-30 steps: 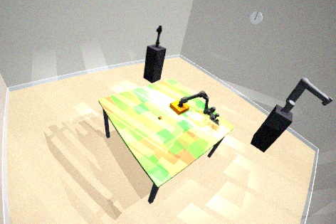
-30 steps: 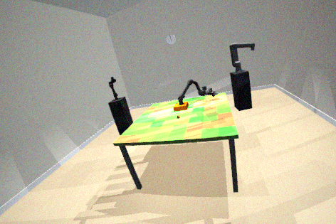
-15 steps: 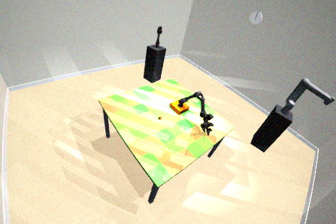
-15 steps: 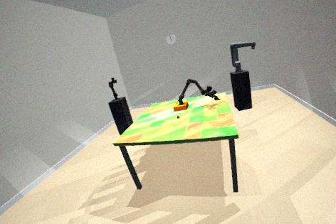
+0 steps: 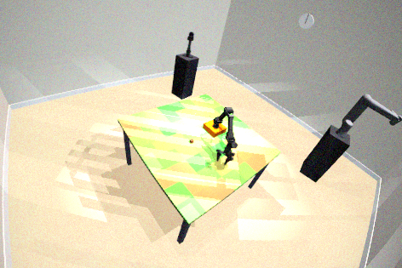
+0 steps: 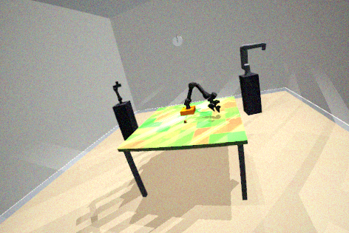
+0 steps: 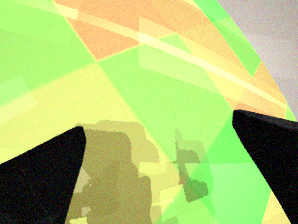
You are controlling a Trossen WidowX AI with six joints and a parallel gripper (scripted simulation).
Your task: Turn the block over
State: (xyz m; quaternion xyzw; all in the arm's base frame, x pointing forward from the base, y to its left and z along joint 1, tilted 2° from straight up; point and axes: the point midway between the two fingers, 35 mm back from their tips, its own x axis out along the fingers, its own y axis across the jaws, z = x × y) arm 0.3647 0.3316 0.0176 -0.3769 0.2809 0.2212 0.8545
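The orange block is 39 cm to the right of my gripper tip, 6 cm behind it and 5 cm below it.
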